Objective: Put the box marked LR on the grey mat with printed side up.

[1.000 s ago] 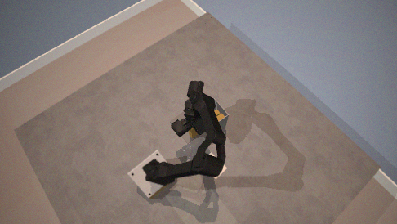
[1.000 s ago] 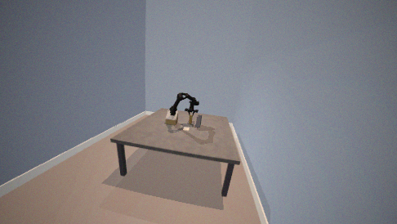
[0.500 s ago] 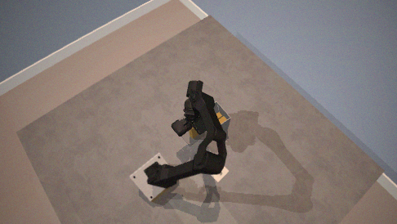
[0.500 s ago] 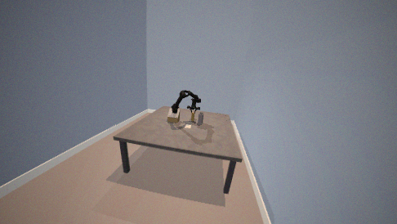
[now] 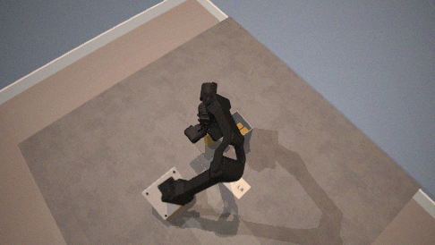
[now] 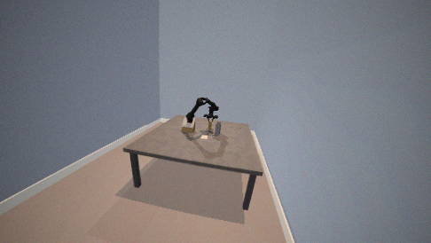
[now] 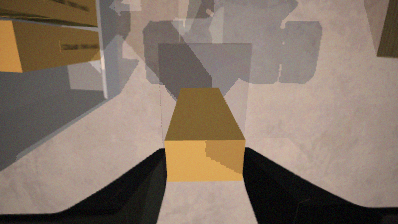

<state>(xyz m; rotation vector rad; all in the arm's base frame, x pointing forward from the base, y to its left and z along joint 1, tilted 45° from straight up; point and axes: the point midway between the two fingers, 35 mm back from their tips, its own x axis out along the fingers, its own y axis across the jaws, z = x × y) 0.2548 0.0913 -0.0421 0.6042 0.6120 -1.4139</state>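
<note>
Right now my gripper tip is 2 cm to the right of the grey mat and 13 cm above it.
</note>
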